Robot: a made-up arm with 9 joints.
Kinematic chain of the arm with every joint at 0, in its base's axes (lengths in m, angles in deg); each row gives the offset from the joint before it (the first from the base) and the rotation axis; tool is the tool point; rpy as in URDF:
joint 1: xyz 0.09 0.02 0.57 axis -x
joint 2: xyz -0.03 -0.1 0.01 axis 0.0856 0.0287 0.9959
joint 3: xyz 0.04 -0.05 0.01 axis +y
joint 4: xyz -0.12 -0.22 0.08 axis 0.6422 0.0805 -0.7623
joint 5: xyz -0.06 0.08 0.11 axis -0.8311 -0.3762 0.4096
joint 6: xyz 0.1 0.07 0 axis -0.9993 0.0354 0.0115
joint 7: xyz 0.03 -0.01 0 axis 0.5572 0.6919 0.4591
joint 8: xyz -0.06 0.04 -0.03 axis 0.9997 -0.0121 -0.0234
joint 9: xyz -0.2 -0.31 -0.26 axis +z
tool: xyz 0.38 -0.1 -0.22 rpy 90 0 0
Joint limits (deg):
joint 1: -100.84..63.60
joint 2: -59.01..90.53
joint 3: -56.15..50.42
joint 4: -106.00..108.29
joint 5: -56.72..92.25
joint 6: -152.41..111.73
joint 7: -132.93..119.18
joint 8: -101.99..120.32
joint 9: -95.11..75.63
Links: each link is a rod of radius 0.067 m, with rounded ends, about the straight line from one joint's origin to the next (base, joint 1, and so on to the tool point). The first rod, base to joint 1, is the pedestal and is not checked.
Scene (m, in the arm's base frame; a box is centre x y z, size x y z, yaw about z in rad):
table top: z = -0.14
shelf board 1: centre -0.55 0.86 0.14 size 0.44 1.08 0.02 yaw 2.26
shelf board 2: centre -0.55 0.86 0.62 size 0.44 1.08 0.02 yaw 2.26
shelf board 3: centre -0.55 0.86 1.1 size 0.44 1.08 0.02 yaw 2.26
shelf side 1: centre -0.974 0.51 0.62 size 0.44 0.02 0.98 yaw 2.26
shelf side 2: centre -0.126 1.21 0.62 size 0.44 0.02 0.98 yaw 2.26
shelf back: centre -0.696 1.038 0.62 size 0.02 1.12 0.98 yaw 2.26
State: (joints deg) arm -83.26 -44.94 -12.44 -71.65 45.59 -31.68 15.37 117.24 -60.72
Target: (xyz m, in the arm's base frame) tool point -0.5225 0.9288 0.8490
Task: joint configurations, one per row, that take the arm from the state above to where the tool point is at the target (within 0.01 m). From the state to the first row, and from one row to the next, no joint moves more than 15 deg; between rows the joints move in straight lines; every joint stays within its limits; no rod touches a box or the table.
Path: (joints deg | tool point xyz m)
1: -76.46 -38.54 -2.02 -64.57 46.39 -27.14 14.26 113.52 -47.57 | -0.6886 0.6293 0.3356
2: -69.66 -32.15 8.39 -57.50 47.19 -22.60 13.15 109.80 -34.42 | -0.6111 0.5442 0.3290
3: -62.85 -25.75 18.81 -50.42 47.99 -18.05 12.05 106.08 -21.27 | -0.5453 0.4441 0.3439
4: -56.05 -19.36 29.22 -43.34 48.79 -13.51 10.94 102.36 -8.12 | -0.4878 0.3383 0.3732
5: -70.11 -24.49 14.86 -43.16 39.75 -20.67 6.49 105.49 -11.37 | -0.3759 0.5080 0.5946
6: -84.17 -29.63 0.49 -42.97 30.72 -27.84 2.05 108.63 -14.61 | -0.2059 0.5447 0.8490
7: -88.34 -36.97 -8.81 -50.52 30.71 -31.86 3.53 111.55 -29.09 | -0.2547 0.6743 0.8444
8: -92.51 -44.32 -18.11 -58.07 30.70 -35.87 5.01 114.48 -43.56 | -0.3217 0.7916 0.8357
9: -96.67 -51.66 -27.41 -65.62 30.69 -39.89 6.49 117.40 -58.03 | -0.4119 0.8814 0.8322
10: -100.84 -59.01 -36.71 -73.16 30.69 -43.90 7.98 120.32 -72.51 | -0.5225 0.9288 0.8490

